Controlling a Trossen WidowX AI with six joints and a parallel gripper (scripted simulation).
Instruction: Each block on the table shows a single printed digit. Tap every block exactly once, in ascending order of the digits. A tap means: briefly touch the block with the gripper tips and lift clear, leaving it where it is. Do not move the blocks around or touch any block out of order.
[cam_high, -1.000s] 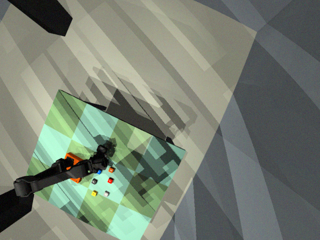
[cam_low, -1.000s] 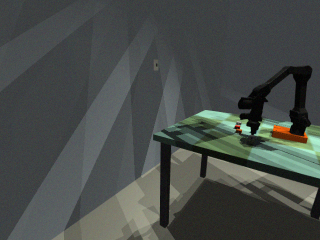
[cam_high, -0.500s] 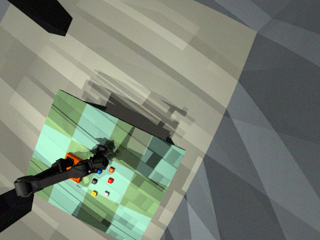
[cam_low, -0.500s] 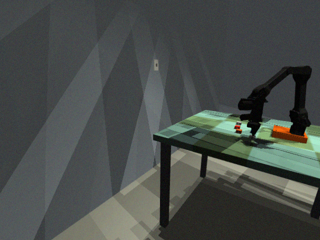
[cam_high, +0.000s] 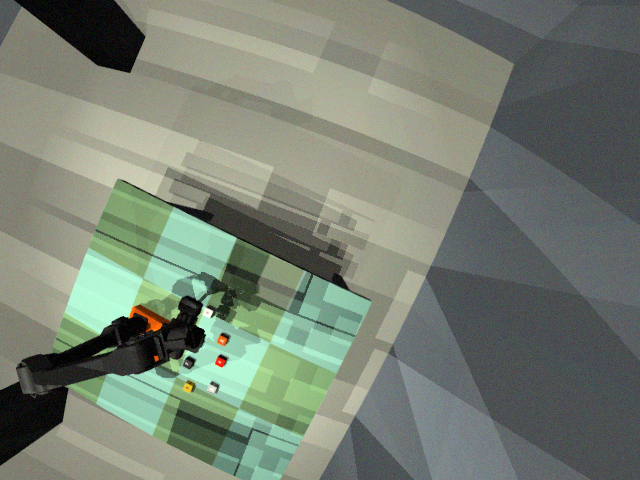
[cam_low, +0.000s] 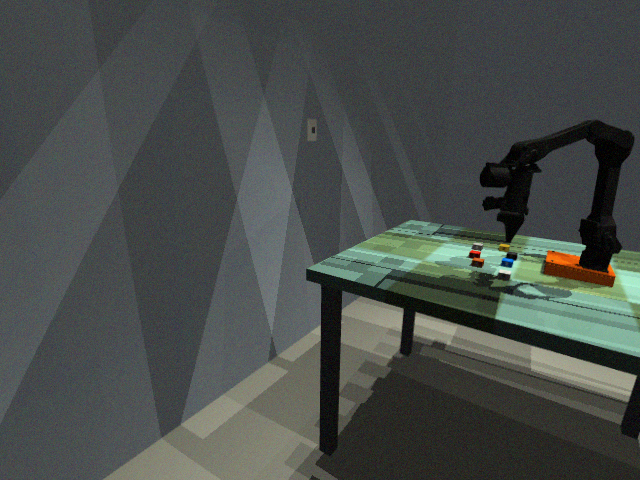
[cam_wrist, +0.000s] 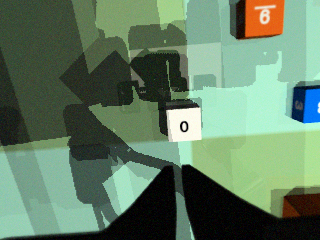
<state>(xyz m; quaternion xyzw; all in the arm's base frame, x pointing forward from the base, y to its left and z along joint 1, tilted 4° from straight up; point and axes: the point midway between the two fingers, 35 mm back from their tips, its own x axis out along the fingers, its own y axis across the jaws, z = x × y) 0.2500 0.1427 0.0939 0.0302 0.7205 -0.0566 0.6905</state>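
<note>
The yellow block lies 33 cm to the right of my gripper tip and 10 cm below it. From my gripper tip the other things lie so: blue block 1 cm behind, 14 cm to the right, 10 cm below; white block 1 cm to the right, 10 cm below; orange block 8 cm ahead, 9 cm to the right, 10 cm below.
</note>
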